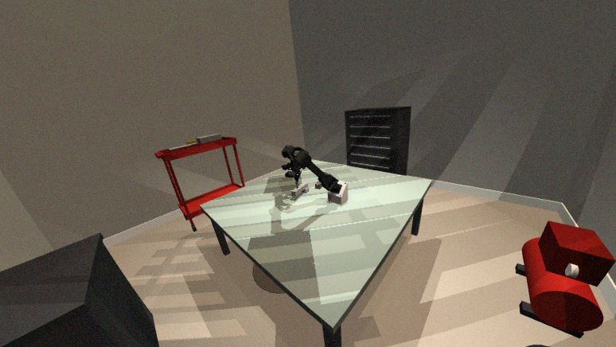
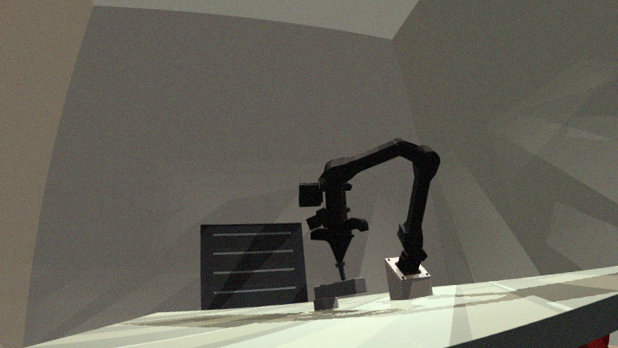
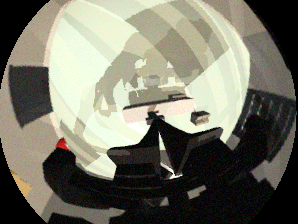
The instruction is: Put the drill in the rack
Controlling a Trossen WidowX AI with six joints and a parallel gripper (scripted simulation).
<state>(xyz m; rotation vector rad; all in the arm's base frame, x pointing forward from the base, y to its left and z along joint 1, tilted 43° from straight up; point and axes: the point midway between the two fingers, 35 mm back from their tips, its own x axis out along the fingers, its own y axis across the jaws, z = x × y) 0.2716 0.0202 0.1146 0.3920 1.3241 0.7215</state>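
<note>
Right now my gripper tip is 4 cm above the blue key. Round my gripper tip: drill (7 cm below, 6 cm to the right, 1 cm ahead); then rack (21 cm to the right, 10 cm below, 3 cm behind); then grey fixture block (8 cm below, 3 cm to the right).
</note>
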